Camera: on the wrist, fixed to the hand. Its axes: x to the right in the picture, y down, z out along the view.
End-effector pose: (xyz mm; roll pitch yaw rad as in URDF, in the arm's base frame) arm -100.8 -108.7 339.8 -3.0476 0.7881 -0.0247
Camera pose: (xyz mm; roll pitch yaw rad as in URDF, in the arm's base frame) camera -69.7 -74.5 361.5 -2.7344 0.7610 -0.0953
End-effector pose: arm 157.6 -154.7 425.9 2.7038 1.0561 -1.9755
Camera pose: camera 196.5 -187.7 427.6 3.0167 1.0071 -2.0335
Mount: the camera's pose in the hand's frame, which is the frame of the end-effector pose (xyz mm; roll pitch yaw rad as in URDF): 5.9 -38.3 -33.3 0.3634 0.0305 0.0485
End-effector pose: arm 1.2 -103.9 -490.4 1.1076 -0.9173 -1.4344
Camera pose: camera 19.6 -144.4 -515.6 1.4031 -0.9454 -1.3507
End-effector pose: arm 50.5 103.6 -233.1 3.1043 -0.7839 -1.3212
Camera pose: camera 84.3 131.1 -206.4 -2.7667 -0.8150 -1.3902
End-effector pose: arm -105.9 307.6 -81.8 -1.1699 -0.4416 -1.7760
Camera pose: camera -149.7 321.0 -59.1 -0.8033 -0.3850 -1.7859
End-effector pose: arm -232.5 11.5 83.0 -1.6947 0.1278 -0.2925
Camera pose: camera -229.9 -18.8 124.0 -1.3375 0.1720 -0.3293
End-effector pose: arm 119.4 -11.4 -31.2 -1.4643 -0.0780 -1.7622
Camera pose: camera 82.3 -7.5 3.7 -1.1003 -0.0265 -1.7874
